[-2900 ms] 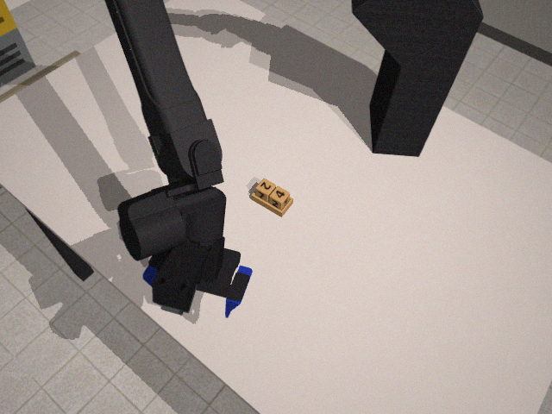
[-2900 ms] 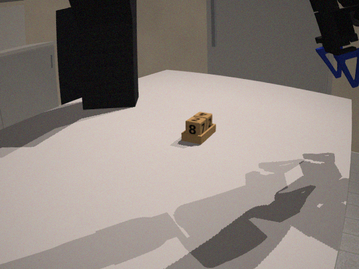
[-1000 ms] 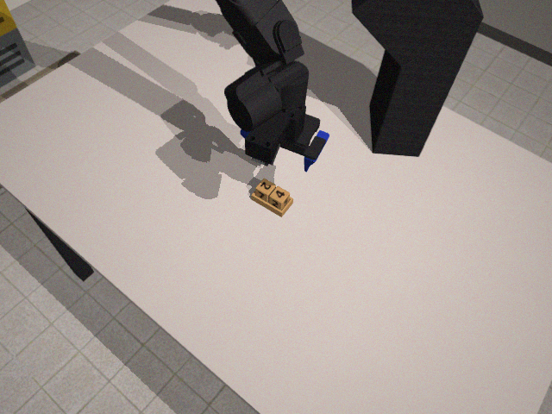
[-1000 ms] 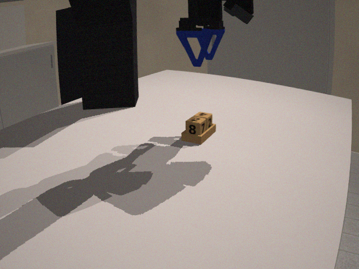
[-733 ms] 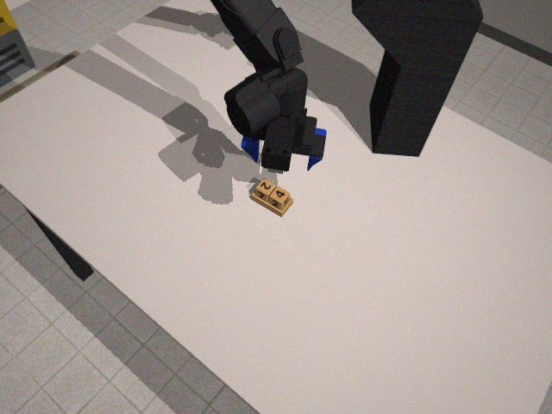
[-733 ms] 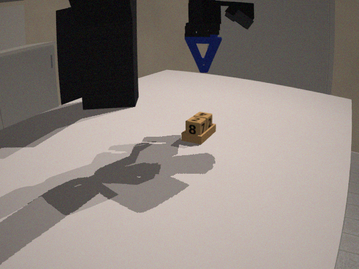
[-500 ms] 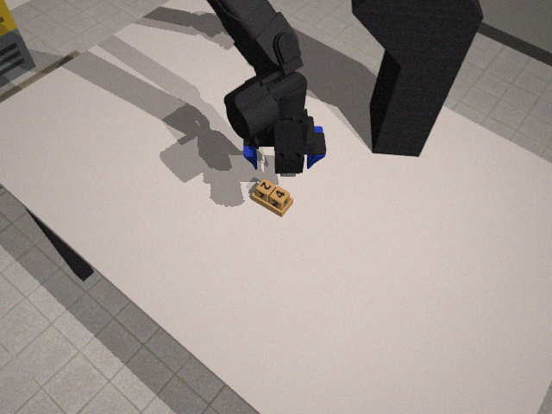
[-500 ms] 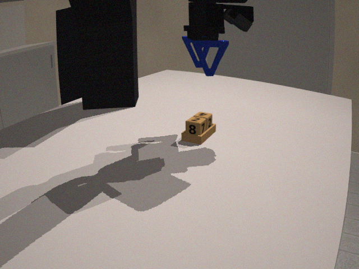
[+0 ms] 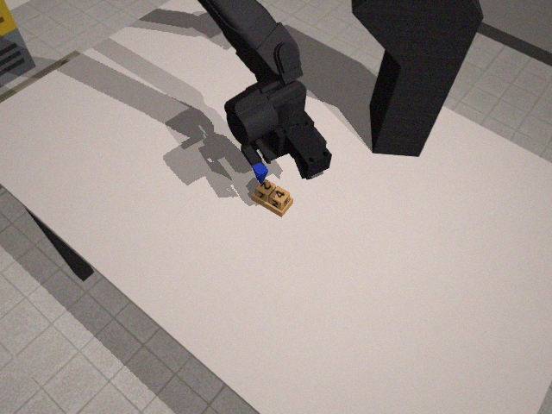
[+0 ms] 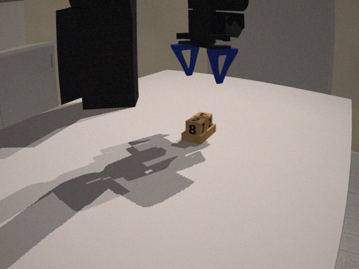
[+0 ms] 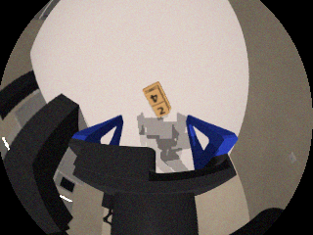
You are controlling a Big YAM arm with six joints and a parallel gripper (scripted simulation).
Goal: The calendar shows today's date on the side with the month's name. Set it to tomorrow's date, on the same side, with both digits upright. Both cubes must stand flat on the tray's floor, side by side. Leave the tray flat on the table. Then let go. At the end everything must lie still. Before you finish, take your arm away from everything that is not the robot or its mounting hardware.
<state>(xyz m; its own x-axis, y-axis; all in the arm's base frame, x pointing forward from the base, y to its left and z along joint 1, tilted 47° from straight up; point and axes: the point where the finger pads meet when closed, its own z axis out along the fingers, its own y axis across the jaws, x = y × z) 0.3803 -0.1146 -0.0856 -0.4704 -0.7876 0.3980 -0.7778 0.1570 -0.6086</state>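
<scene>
Now: the wooden digit cube 40 mm to the right of my hand and 100 mm below it. The rest, counted from my hand: wooden tray 20 mm to the right, 120 mm below.
</scene>
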